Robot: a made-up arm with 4 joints.
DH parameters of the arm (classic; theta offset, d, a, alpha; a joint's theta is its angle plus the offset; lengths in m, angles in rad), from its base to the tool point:
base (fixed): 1.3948 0 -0.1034 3.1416
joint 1: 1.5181 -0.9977 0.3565 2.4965
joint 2: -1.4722 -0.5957 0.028 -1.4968
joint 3: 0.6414 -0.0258 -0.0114 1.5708
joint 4: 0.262 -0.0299 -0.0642 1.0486
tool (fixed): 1.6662 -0.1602 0 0
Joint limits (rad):
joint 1: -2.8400..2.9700
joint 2: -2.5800..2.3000
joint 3: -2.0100..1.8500
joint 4: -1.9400..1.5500
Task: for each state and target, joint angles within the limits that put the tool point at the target. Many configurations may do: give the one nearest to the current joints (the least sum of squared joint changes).
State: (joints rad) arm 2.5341 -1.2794 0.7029 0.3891
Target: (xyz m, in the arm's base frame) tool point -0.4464 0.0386 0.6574
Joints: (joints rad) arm 2.7932 -1.2224 1.2004 0.6434
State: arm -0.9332 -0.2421 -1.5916 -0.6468
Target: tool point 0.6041 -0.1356 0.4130
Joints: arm -0.7614 0.0820 -0.8386 -0.3596
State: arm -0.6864 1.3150 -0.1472 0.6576
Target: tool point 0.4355 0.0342 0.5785
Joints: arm -1.5344 1.7516 -0.0106 0.9898
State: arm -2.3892 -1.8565 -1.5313 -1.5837
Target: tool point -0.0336 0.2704 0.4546
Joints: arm -2.8271 -2.2376 -1.1178 -1.7930
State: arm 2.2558 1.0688 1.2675 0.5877
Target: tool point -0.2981 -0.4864 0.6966
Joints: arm 1.4807 1.0796 1.6196 0.7147
